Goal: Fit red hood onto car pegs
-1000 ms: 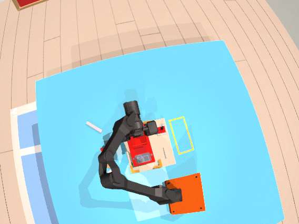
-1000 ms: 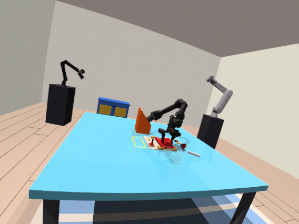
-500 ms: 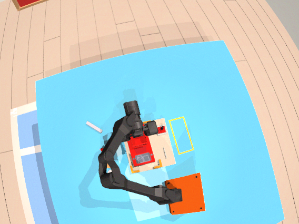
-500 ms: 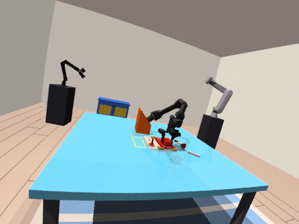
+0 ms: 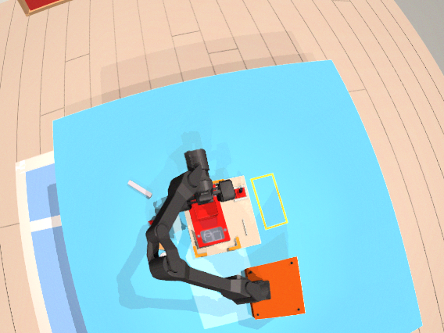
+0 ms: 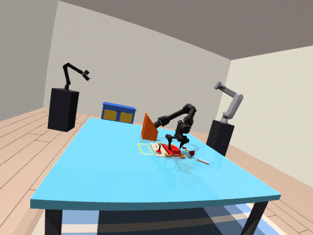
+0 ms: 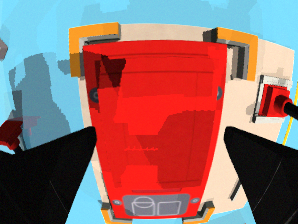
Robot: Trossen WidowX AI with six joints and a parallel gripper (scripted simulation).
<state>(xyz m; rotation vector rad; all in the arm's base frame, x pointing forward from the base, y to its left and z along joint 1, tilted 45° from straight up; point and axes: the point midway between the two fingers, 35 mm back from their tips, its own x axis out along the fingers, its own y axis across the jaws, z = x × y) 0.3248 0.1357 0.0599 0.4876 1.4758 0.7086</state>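
The red hood lies 1 cm below my gripper tip. The rest, counted from my gripper tip: jig 4 cm behind, 3 cm to the right, 4 cm below; white bar 8 cm ahead, 22 cm to the left, 4 cm below.
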